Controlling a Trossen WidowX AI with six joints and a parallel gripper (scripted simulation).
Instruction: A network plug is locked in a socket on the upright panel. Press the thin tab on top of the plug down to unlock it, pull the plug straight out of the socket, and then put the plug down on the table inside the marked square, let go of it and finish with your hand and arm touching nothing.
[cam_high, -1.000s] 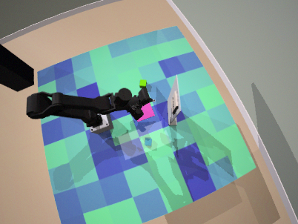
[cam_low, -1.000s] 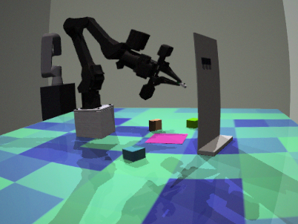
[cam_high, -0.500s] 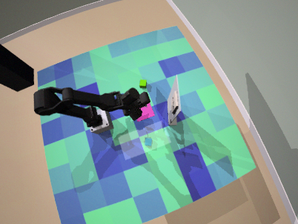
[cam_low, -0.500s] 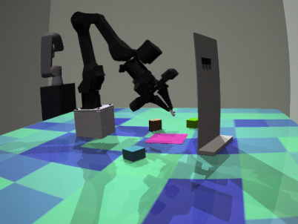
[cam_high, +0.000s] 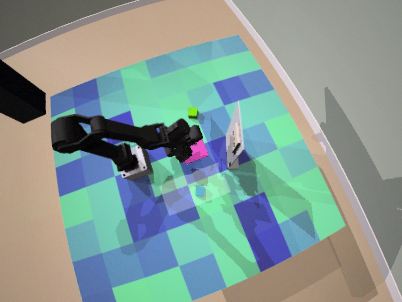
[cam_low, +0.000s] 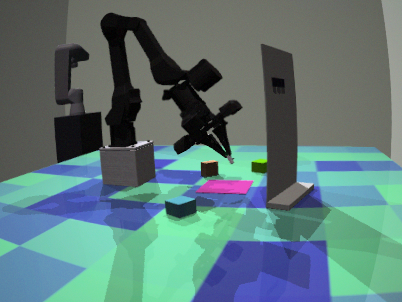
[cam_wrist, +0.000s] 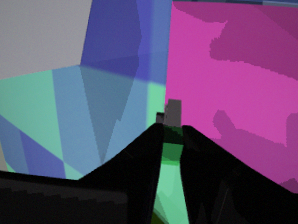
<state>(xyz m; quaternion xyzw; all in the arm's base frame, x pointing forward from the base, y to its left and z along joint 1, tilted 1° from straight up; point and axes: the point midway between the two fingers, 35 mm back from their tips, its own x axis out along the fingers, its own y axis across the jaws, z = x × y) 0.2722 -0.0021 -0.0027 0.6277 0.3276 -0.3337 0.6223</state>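
My gripper tip is now 7 cm above the magenta marked square and 1 cm past it. Round my gripper tip: network plug (right at my gripper tip); then grey upright panel (14 cm ahead, 9 cm to the right, 7 cm above).
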